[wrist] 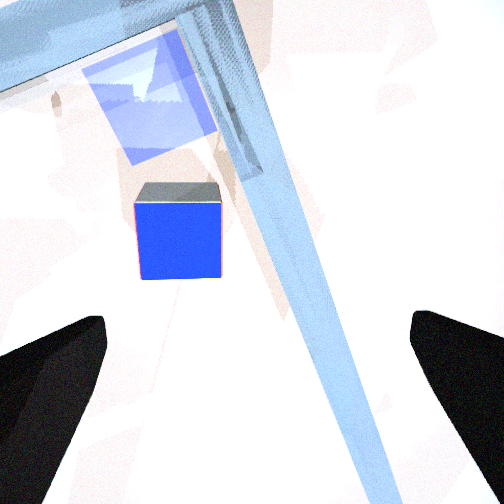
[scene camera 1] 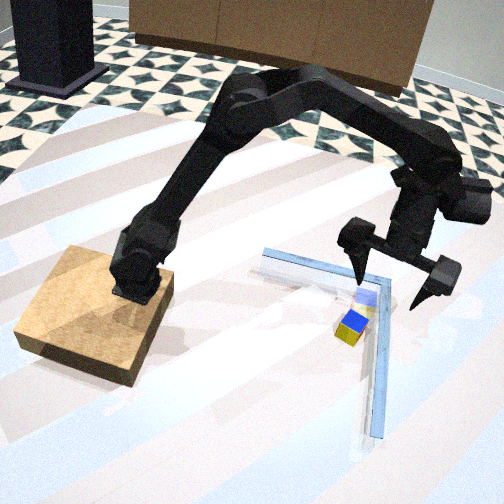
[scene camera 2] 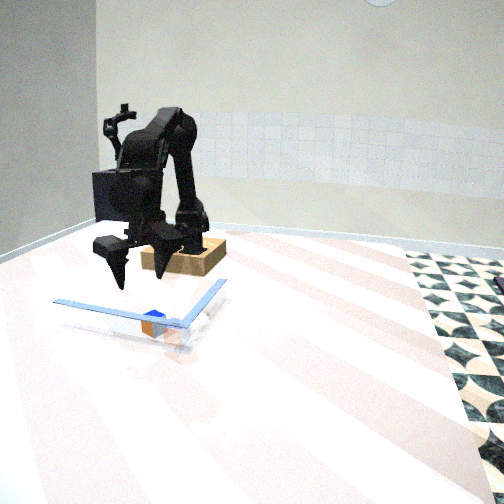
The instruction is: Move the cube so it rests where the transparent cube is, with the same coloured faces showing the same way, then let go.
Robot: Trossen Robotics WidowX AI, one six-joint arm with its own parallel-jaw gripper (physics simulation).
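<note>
The cube (scene camera 1: 352,325) rests on the table just inside the blue L-shaped rail (scene camera 1: 377,340). Its top face is blue, with a yellow side toward scene camera 1 and an orange side in scene camera 2 (scene camera 2: 153,322). The wrist view shows its blue top (wrist: 179,238). The transparent cube (wrist: 150,98) sits in the rail's inner corner, close beyond the cube, also seen in scene camera 1 (scene camera 1: 369,297). My gripper (scene camera 1: 398,268) is open and empty, hovering above the cube, fingers pointing down.
The arm's base stands on a wooden block (scene camera 1: 97,311) at the left. The rail's two legs (scene camera 2: 140,313) meet at a corner by the target. A dark pillar (scene camera 1: 55,45) and brown cabinet (scene camera 1: 280,30) stand far back.
</note>
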